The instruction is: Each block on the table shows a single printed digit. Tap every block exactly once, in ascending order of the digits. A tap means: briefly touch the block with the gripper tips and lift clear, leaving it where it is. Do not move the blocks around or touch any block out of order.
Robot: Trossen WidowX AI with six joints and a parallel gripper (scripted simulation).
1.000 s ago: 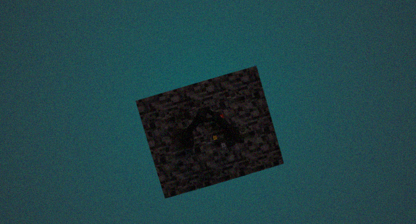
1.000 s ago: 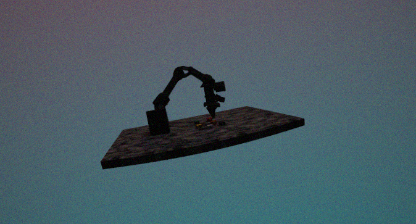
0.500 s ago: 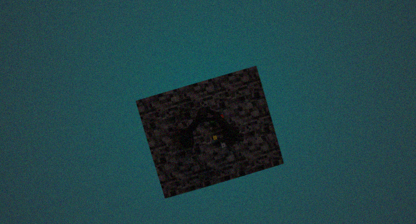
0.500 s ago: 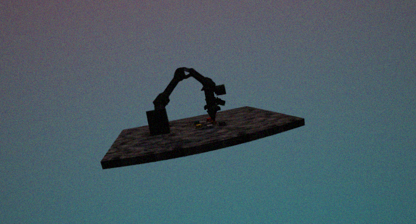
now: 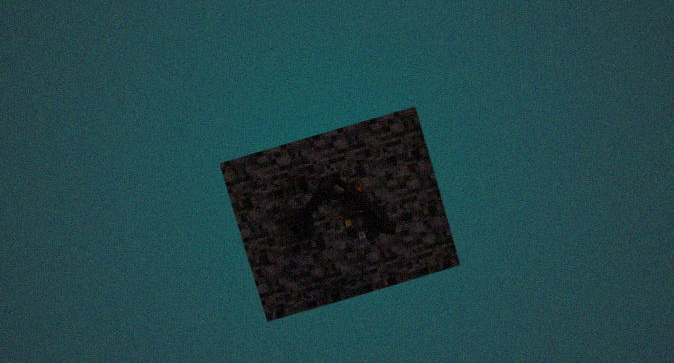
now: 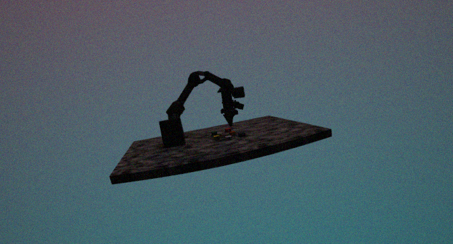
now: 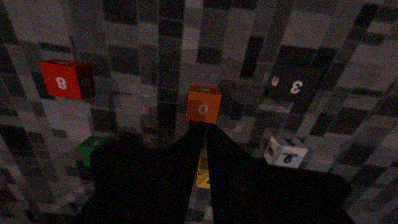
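My gripper tip is 40 mm above the orange block. Round my gripper tip: yellow block: 100 mm behind, 40 mm below, 20 mm to the right; black block: 80 mm to the right, 40 mm below, 40 mm ahead; white block: 100 mm to the right, 50 mm behind, 40 mm below.
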